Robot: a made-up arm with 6 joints.
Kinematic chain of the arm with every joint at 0, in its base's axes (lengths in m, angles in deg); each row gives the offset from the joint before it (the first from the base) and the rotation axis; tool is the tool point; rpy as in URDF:
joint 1: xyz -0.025 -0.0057 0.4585 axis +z
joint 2: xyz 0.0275 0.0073 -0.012 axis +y
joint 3: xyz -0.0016 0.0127 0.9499 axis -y
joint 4: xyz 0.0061 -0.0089 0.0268 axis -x
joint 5: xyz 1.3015 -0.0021 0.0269 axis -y
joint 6: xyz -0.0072 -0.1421 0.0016 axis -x
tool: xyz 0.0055 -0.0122 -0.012 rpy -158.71 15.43 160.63
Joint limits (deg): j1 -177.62..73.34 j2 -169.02..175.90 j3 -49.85..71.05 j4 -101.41..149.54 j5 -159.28..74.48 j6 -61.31..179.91
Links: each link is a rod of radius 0.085 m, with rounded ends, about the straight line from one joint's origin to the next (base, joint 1, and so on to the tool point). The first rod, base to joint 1, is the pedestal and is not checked.
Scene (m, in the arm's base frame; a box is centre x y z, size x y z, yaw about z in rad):
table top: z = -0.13
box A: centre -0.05 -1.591 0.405 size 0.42 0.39 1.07 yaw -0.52
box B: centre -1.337 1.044 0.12 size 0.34 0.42 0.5 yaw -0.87
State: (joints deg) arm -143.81 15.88 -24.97 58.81 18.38 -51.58
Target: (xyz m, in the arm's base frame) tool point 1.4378 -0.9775 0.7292
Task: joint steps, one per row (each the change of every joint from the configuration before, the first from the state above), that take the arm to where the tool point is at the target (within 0.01 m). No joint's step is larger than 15 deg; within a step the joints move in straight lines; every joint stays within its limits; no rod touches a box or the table.
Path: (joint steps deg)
1: 11.09 -5.34 -8.29 5.78 -7.85 -3.24
2: 11.09 -5.34 -8.30 5.77 -7.84 -3.25
3: 11.09 -5.34 -8.29 5.78 -7.85 -3.24
4: 13.03 8.71 5.95 -6.85 8.63 0.00
5: 13.02 8.70 5.96 -6.84 8.64 0.00
6: 13.03 8.71 5.95 -6.85 8.63 0.00
7: 12.95 2.26 11.53 4.29 -0.47 3.23
8: 12.95 2.25 11.53 4.28 -0.46 3.22
9: 12.95 2.26 11.53 4.29 -0.47 3.23

